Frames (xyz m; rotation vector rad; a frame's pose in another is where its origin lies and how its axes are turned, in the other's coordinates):
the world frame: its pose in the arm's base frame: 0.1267 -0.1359 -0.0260 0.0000 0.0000 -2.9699
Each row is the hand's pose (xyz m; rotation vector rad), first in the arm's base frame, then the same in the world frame.
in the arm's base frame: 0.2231 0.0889 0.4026 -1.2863 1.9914 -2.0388
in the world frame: -0.1334 -0.2050 0.4286 -1.5215 -0.8070 -0.1103
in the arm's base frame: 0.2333 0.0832 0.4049 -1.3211 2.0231 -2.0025
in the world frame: -0.1425 -0.1977 0.4309 -1.5499 -0.8320 -0.1211
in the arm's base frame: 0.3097 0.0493 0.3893 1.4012 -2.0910 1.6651
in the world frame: -0.2120 -0.1512 0.4153 -1.7298 -0.9552 -0.2582
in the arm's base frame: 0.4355 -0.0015 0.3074 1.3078 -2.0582 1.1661
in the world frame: -0.3272 -0.0797 0.3334 -1.9748 -1.0286 -0.6394
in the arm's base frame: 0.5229 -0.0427 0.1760 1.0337 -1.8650 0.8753
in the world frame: -0.4063 -0.0241 0.2020 -2.0376 -0.9106 -1.1471
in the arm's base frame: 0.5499 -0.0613 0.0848 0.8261 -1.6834 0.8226
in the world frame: -0.4297 -0.0012 0.1108 -1.9381 -0.7525 -1.4556
